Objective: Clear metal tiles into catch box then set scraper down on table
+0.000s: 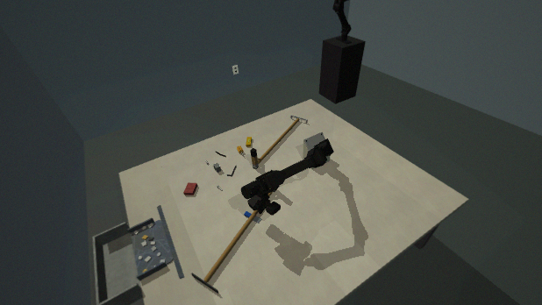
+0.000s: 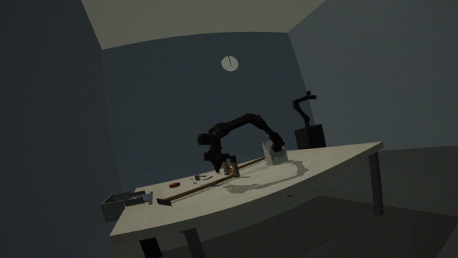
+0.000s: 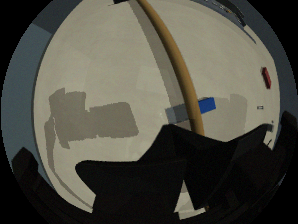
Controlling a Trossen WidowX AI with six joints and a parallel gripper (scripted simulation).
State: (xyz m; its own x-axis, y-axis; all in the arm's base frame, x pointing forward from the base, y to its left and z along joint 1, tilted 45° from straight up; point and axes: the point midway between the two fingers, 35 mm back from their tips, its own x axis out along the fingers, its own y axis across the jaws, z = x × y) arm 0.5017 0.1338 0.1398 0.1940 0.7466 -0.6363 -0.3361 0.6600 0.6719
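My gripper tip is 8 cm above the blue piece, 6 cm to the left of it and 3 cm short of it. The rest, counted from my gripper tip: black hex key (41 cm to the right, 8 cm below, 1 cm behind); long scraper (9 cm ahead, 2 cm below, 1 cm to the right); red block (41 cm to the right, 25 cm ahead, 7 cm below).
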